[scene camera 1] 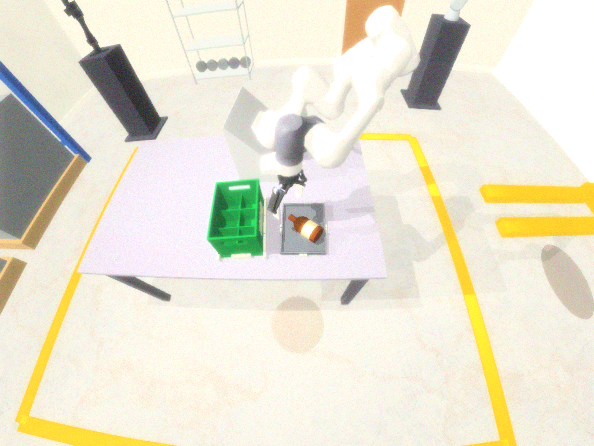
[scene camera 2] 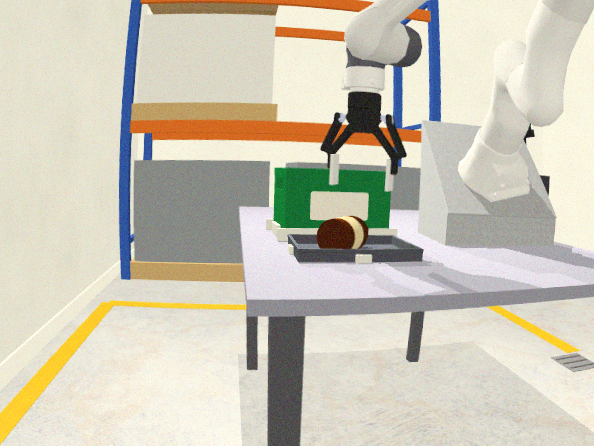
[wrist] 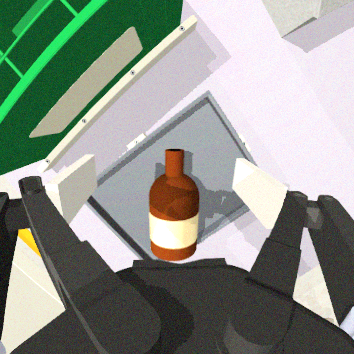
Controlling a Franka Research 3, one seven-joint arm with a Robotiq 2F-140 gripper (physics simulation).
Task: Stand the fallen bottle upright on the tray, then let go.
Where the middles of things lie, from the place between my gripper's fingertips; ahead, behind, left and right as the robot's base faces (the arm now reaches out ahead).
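There's the brown bottle (scene camera 2: 350, 232), and it's 5 cm ahead of my hand, 7 cm to the left of it and 10 cm below it.
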